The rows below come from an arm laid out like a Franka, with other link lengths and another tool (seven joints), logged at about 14 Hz.
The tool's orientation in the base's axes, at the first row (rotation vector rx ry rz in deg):
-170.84 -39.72 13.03
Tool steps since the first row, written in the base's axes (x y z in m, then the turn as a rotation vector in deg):
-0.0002 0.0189 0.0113 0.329 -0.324 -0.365
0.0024 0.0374 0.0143 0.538 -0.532 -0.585
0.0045 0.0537 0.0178 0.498 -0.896 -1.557
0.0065 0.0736 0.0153 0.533 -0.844 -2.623
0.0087 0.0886 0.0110 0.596 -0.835 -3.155
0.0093 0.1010 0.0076 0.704 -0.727 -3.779
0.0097 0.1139 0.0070 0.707 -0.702 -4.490
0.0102 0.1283 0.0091 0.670 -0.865 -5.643
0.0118 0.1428 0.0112 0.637 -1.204 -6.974
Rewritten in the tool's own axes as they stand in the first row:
0.0068 -0.0182 -0.0104 0.195 0.470 0.296
0.0169 -0.0339 -0.0131 0.316 0.770 0.472
0.0255 -0.0480 -0.0163 0.243 1.179 1.424
0.0365 -0.0647 -0.0135 0.433 1.257 2.472
0.0456 -0.0767 -0.0090 0.561 1.331 2.987
0.0521 -0.0872 -0.0053 0.784 1.346 3.589
0.0582 -0.0985 -0.0043 0.888 1.398 4.291
0.0648 -0.1114 -0.0059 0.930 1.647 5.428
0.0724 -0.1239 -0.0077 0.920 2.074 6.734

